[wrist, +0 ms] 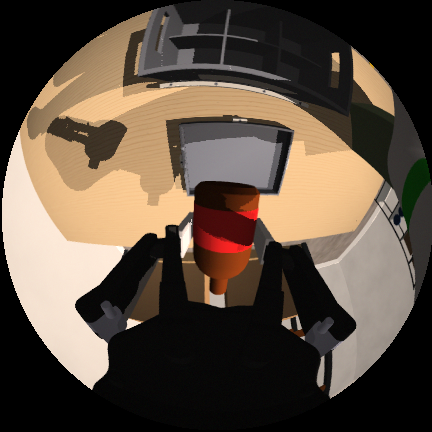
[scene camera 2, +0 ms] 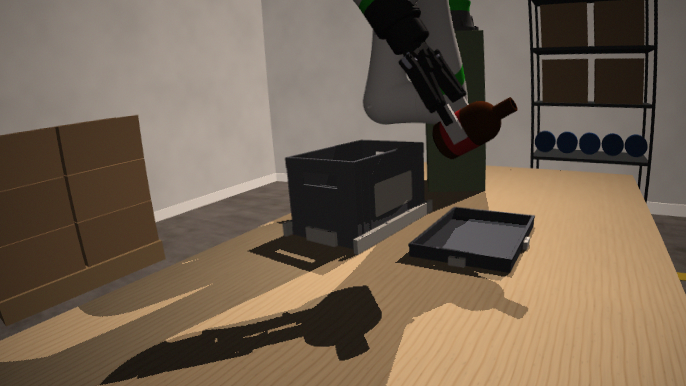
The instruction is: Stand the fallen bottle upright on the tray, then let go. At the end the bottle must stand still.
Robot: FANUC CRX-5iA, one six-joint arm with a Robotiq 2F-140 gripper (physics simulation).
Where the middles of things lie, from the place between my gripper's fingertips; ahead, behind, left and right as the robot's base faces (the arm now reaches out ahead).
Scene:
Right now my hand is 10 mm to the right of the brown bottle [scene camera 2: 481, 121] and 10 mm below it. The rest, counted from my hand: low grey rail [scene camera 2: 376, 235] 200 mm below, 170 mm to the right, 40 mm behind; tall dark crate [scene camera 2: 348, 189] 270 mm to the right, 130 mm below, 40 mm behind; shallow dark tray [scene camera 2: 493, 240] 200 mm below, 50 mm behind, 10 mm to the left.

